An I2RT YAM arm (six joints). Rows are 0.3 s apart.
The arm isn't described. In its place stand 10 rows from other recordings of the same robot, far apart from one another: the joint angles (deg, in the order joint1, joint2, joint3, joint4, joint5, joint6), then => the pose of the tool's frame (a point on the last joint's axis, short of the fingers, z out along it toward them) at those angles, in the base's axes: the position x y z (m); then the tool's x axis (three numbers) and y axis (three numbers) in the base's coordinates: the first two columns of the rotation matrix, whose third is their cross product.
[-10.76 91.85 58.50 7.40 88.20 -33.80] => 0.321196, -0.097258, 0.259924, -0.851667, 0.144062, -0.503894, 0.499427, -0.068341, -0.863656
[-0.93 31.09 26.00 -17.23 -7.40 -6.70] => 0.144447, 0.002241, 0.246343, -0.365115, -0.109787, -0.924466, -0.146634, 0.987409, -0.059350
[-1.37 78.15 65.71 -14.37 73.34 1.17] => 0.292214, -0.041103, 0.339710, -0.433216, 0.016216, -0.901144, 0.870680, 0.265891, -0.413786
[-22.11 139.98 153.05 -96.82 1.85 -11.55] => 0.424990, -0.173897, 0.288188, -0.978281, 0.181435, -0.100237, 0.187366, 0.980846, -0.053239
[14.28 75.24 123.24 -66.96 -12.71 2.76] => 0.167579, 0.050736, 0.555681, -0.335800, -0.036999, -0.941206, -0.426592, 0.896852, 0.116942
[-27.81 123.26 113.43 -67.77 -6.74 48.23] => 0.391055, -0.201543, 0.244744, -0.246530, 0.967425, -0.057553, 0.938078, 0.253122, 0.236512
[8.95 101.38 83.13 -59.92 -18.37 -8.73] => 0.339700, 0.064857, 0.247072, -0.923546, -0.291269, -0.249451, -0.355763, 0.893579, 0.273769
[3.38 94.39 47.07 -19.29 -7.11 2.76] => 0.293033, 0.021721, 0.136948, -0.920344, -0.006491, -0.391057, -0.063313, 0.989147, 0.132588
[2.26 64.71 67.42 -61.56 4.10 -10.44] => 0.205695, 0.005571, 0.329996, -0.840563, -0.214055, -0.497629, -0.157297, 0.975484, -0.153910
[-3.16 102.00 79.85 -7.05 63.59 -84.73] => 0.400477, -0.054042, 0.291105, -0.846487, -0.396853, 0.354920, -0.411106, 0.063612, -0.909365
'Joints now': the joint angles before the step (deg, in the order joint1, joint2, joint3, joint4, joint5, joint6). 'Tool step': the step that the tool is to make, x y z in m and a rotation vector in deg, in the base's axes. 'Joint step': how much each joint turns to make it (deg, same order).
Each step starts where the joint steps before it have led.
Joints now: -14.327, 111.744, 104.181, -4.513, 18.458, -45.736
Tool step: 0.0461, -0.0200, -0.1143, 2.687, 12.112, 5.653
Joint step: -1.293, 14.057, -0.039, 2.403, -6.429, -2.734
